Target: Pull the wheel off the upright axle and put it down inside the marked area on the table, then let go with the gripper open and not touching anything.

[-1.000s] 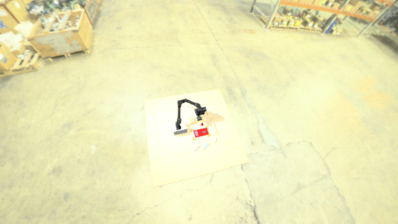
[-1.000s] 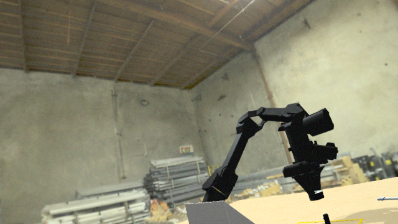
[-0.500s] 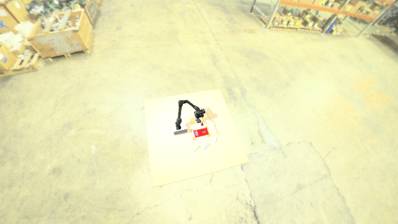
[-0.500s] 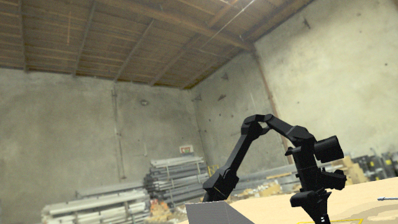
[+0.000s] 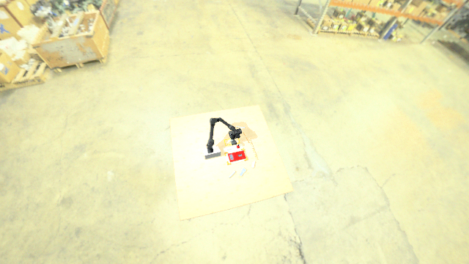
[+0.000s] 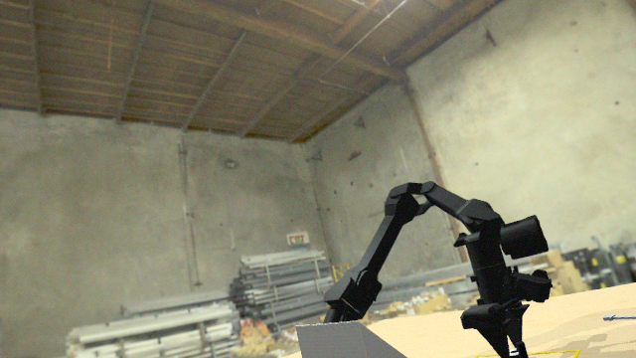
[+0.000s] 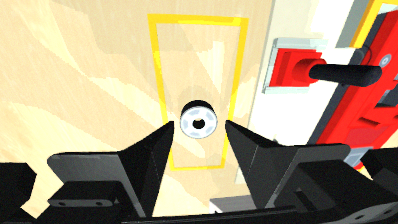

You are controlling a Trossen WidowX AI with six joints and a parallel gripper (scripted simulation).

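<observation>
Now: gripper tip right at the white wheel. Also, from my gripper tip: black axle (90 mm to the right, 50 mm ahead, 20 mm above).
</observation>
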